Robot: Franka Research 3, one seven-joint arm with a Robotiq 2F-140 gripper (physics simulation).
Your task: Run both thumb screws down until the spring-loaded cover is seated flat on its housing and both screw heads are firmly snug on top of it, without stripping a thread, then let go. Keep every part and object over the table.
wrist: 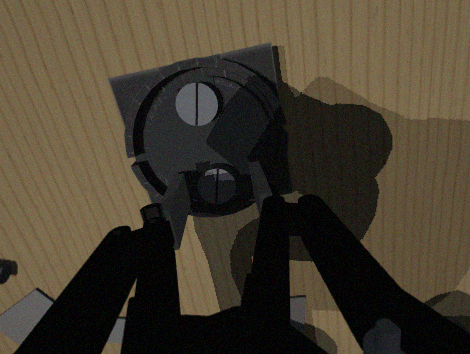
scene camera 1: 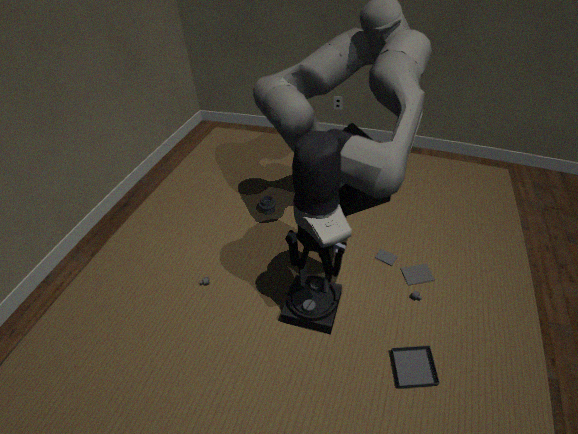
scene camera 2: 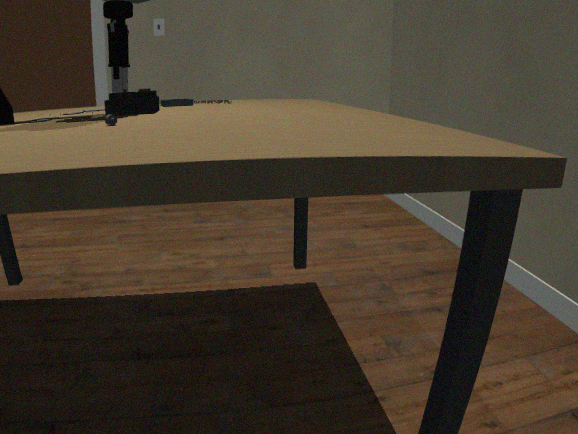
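The dark square housing [scene camera 1: 306, 322] [scene camera 2: 131, 103] [wrist: 125, 95] stands on the table, with the round dark cover [scene camera 1: 324, 303] [wrist: 165, 127] inside its raised ring. One slotted screw head [scene camera 1: 309, 304] [wrist: 196, 104], pale and round, lies outside the fingers. The other screw head [wrist: 217, 186] is shaded, in the wrist view between the fingertips. My gripper [scene camera 1: 314, 284] [scene camera 2: 120, 90] [wrist: 219, 183] points down over this second screw, partly open, with a fingertip on either side and gaps to the head. I cannot tell whether the cover is flat or how snug the heads are.
On the table [scene camera 1: 200, 360] [scene camera 2: 300, 130] are a dark-rimmed tray [scene camera 1: 414, 367], two flat grey plates [scene camera 1: 386, 257] [scene camera 1: 417, 274], small knob-like parts [scene camera 1: 205, 281] [scene camera 1: 415, 296] and a round dark part [scene camera 1: 267, 204]. The raised ring surrounds the cover close to the fingers.
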